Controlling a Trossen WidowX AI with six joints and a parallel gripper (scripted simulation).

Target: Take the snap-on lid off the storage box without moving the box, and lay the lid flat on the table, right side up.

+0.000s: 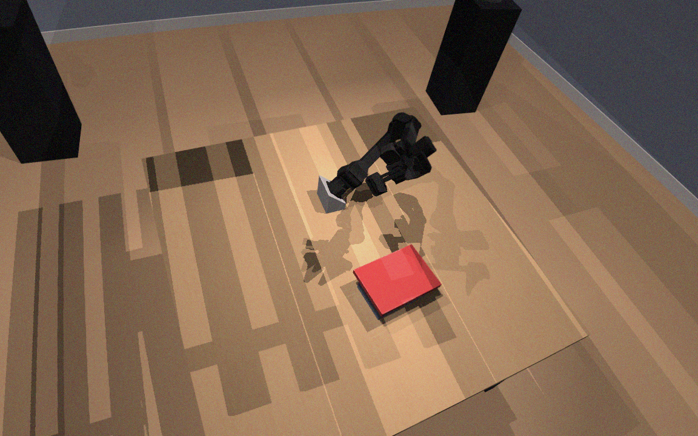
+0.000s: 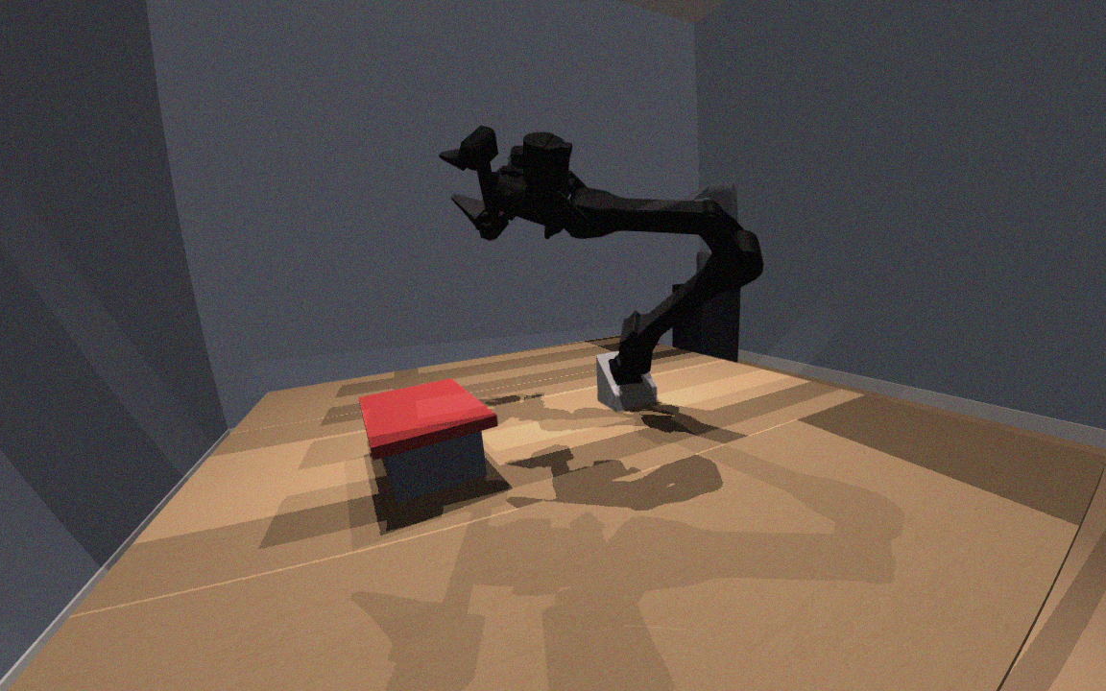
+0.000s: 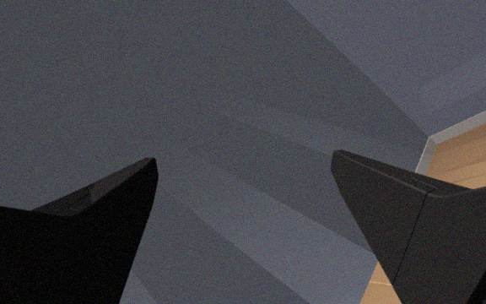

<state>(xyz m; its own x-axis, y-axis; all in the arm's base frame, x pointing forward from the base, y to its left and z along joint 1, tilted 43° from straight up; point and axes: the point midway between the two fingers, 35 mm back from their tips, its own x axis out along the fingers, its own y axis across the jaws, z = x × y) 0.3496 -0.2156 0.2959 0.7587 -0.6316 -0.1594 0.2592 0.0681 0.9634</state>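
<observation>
Right now the red lid is 38 cm below my gripper tip, 9 cm ahead of it and 8 cm to the left of it. From my gripper tip the other things lie so: storage box: 43 cm below, 9 cm ahead, 8 cm to the left.
</observation>
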